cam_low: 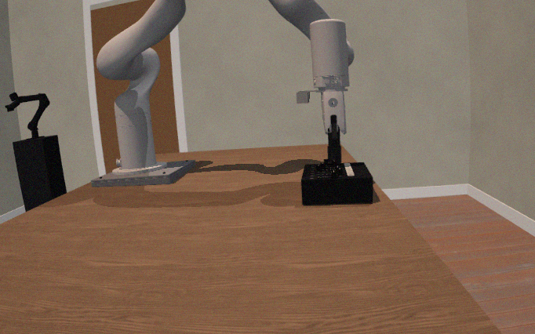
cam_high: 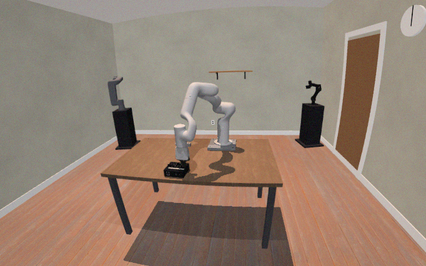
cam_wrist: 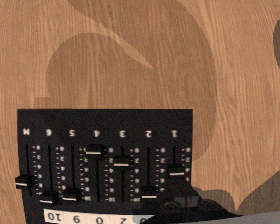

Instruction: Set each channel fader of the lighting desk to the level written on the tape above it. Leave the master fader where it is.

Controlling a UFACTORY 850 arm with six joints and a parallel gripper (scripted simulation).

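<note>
Now: the master fader 13 cm to the right of my hand, 4 cm behind it and 1 cm below it.
</note>
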